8 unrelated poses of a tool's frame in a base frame.
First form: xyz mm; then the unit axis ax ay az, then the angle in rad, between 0 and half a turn.
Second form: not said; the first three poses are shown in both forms.
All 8 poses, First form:
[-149, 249, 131, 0.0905, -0.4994, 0.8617, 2.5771]
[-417, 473, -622, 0.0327, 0.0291, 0.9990, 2.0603]
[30, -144, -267, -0.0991, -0.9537, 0.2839, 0.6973]
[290, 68, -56, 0.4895, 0.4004, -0.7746, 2.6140]
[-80, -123, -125, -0.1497, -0.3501, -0.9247, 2.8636]
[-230, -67, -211, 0.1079, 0.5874, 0.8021, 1.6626]
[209, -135, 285, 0.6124, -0.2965, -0.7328, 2.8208]
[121, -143, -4, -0.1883, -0.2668, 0.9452, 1.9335]
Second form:
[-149, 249, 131, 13.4, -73.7, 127.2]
[-417, 473, -622, 3.9, 3.4, 117.9]
[30, -144, -267, -4.0, -38.1, 11.3]
[290, 68, -56, 73.3, 60.0, -116.0]
[-80, -123, -125, -24.6, -57.4, -151.7]
[-230, -67, -211, 10.3, 56.0, 76.4]
[209, -135, 285, 99.0, -47.9, -118.4]
[121, -143, -4, -20.9, -29.6, 104.7]

